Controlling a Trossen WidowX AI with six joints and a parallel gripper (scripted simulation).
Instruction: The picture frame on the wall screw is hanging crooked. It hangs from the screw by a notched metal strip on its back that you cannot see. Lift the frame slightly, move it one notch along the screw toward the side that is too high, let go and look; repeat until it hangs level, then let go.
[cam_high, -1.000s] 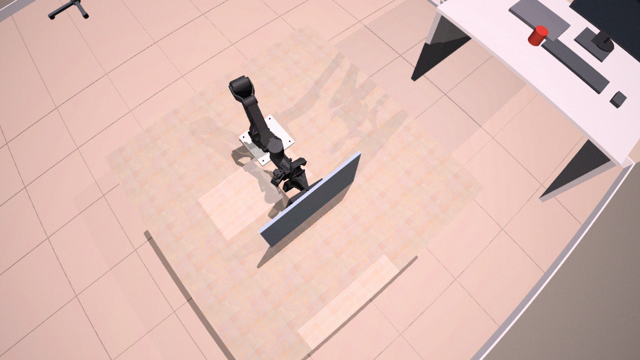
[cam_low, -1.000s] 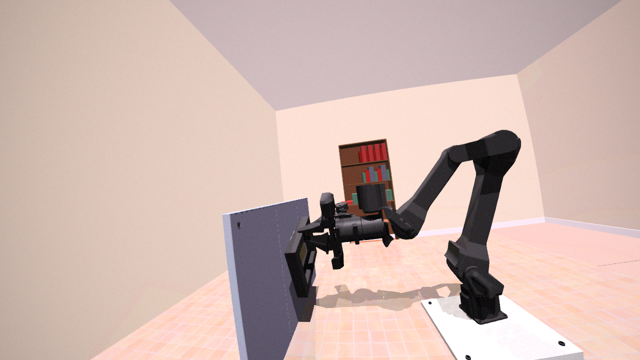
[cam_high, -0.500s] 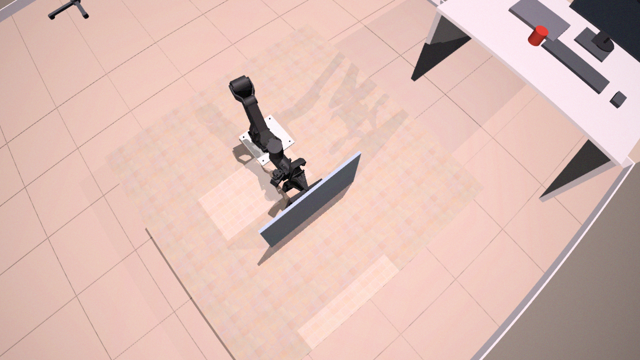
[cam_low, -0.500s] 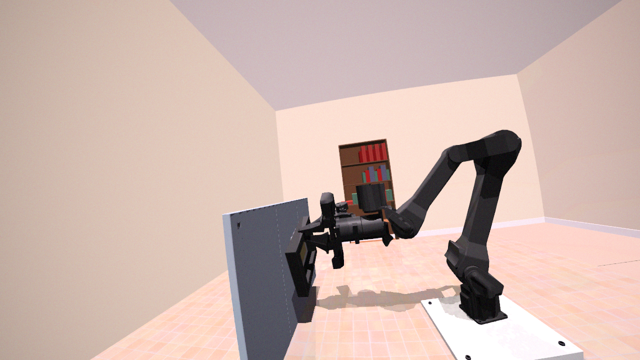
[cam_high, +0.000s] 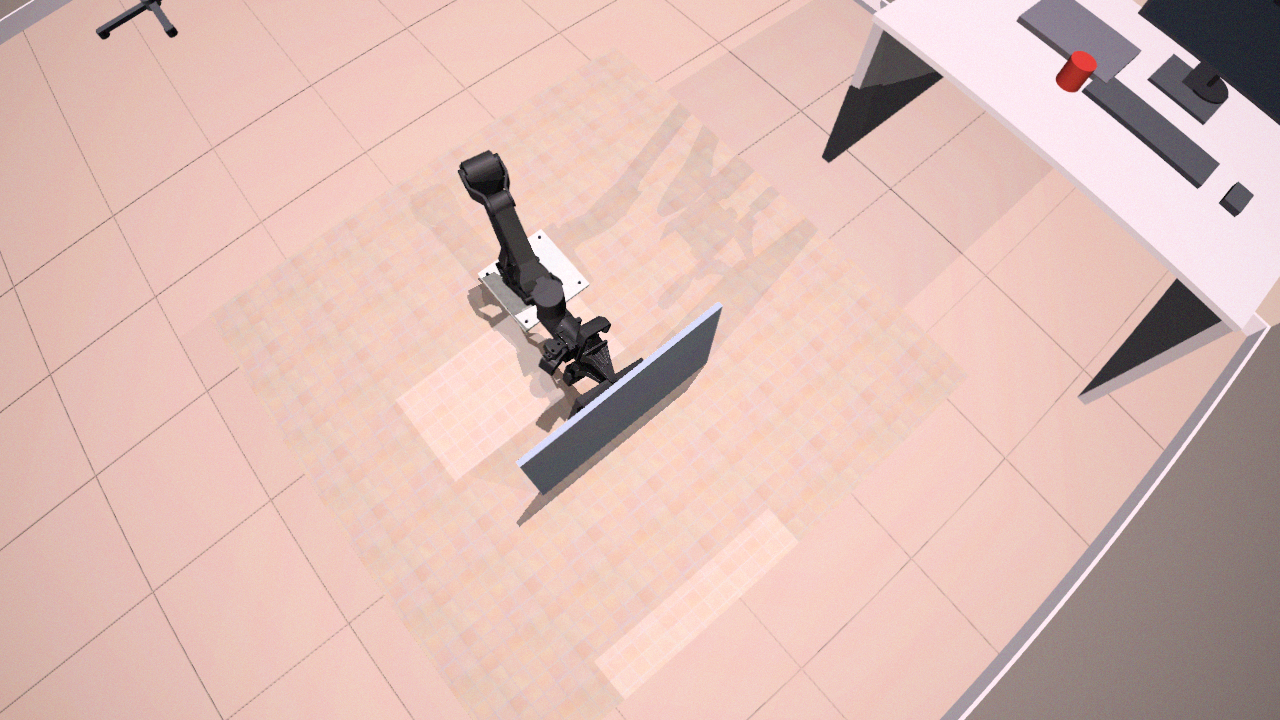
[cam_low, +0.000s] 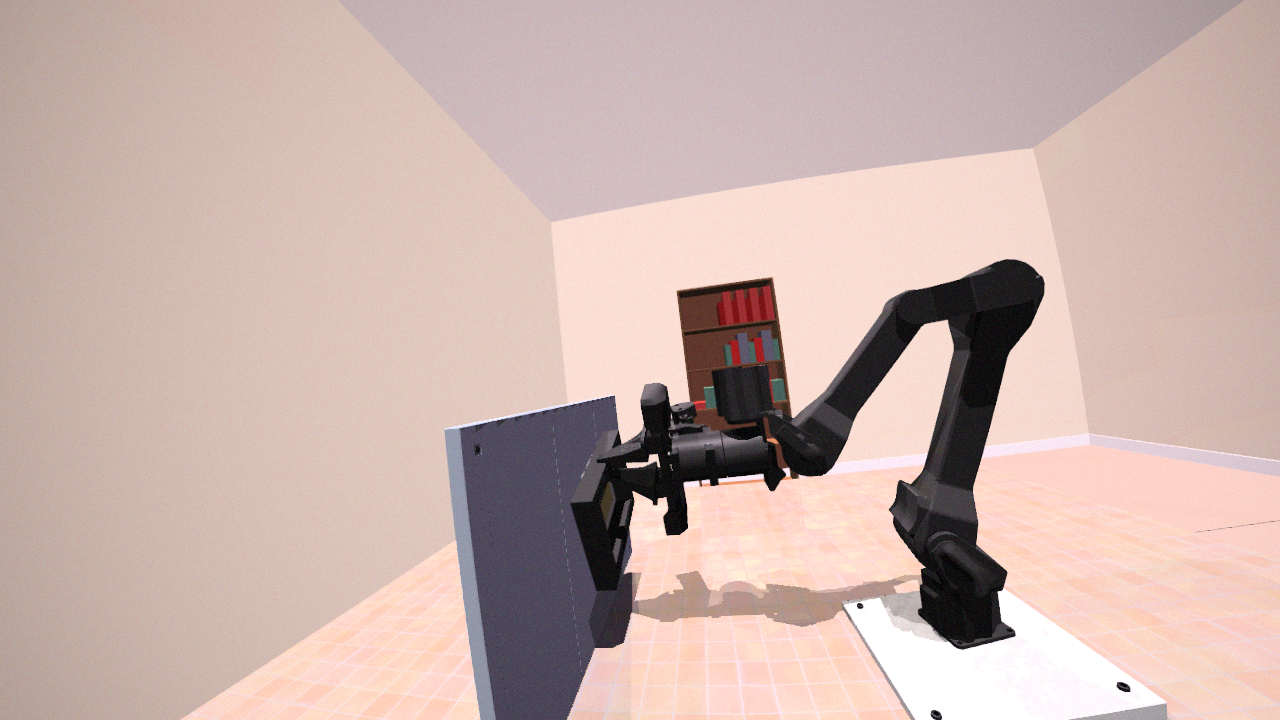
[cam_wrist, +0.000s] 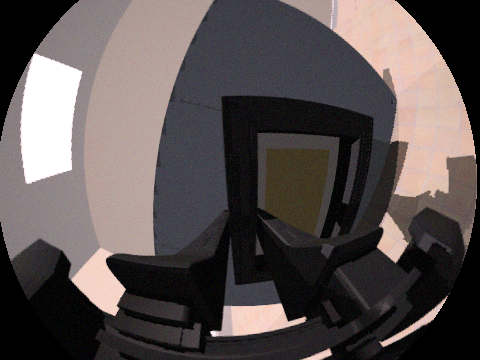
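The picture frame lies 20 mm to the right of my gripper tip and 50 mm below it. From my gripper tip the other things lie so: wall panel 20 mm ahead, 70 mm below.
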